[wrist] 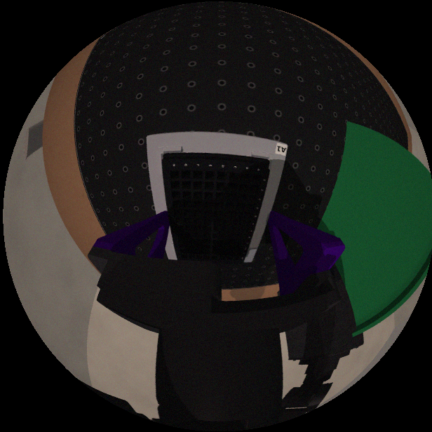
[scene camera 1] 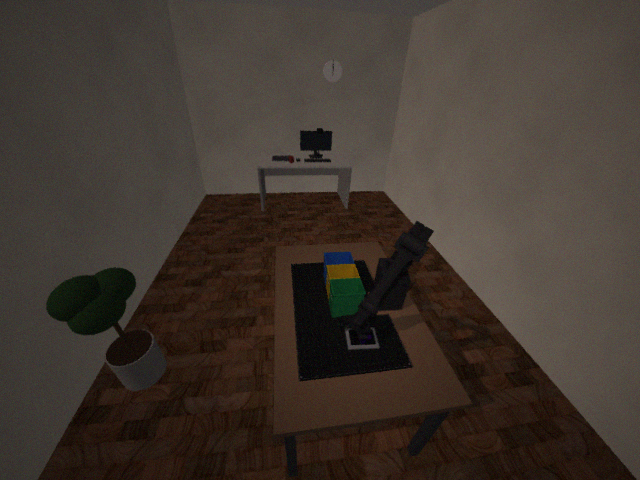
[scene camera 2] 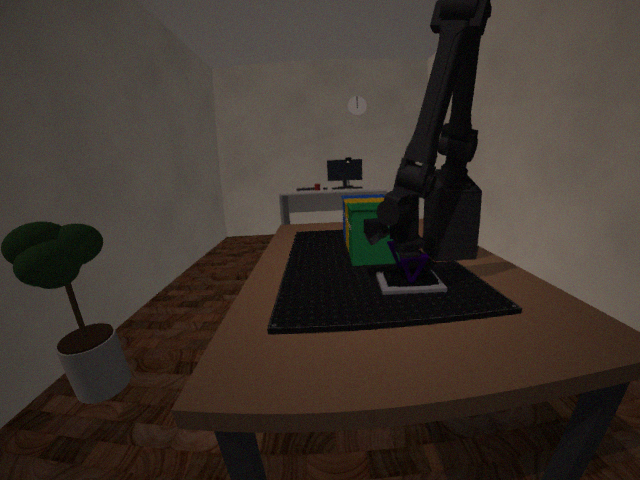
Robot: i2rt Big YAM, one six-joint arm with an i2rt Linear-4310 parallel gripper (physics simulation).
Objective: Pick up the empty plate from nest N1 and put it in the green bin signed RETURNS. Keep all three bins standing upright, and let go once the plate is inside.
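Places are measured from the arm's base along level axes (x ahead, y left, z up), in metres.
Pixels of known places: gripper, fingertip midpoint: (scene camera 1: 360,335) (scene camera 2: 405,274); arm's base, link origin: (scene camera 2: 451,180).
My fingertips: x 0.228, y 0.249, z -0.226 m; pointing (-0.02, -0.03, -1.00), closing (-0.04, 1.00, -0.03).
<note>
Ahead of a thing's pixels: the offset from my fingertips to its middle. Level surfaces: height alone.
The black plate @[dz -0.005, dx -0.010, dy +0.006 m] (scene camera 1: 356,339) (scene camera 2: 395,279) (wrist: 215,195) sits flat inside the light grey frame of the nest @[dz -0.017, dx -0.010, dy +0.006 m] (scene camera 1: 362,347) (scene camera 2: 413,290) (wrist: 210,141); the wrist view shows its grid of wells. A small A1 label is on the frame's corner. My gripper (scene camera 1: 363,335) (scene camera 2: 405,275) (wrist: 218,216) is open, with its purple fingers low over the plate, one on each side of it, holding nothing. In the wrist view my gripper body hides the plate's near end. The green bin @[dz +0.066, dx +0.044, dy -0.209 m] (scene camera 1: 345,303) (scene camera 2: 368,253) (wrist: 382,215) stands upright close to the nest; its sign is not readable.
A yellow bin @[dz +0.066, dx +0.046, dy -0.340 m] (scene camera 1: 341,271) and a blue bin @[dz +0.066, dx +0.048, dy -0.471 m] (scene camera 1: 338,257) stand upright in a row behind the green bin. All stand on the black perforated board @[dz -0.024 m] (scene camera 1: 320,356) (scene camera 2: 320,310) on the wooden table @[dz -0.037 m] (scene camera 1: 361,403) (scene camera 2: 387,372). The arm's base is at the table's right side.
</note>
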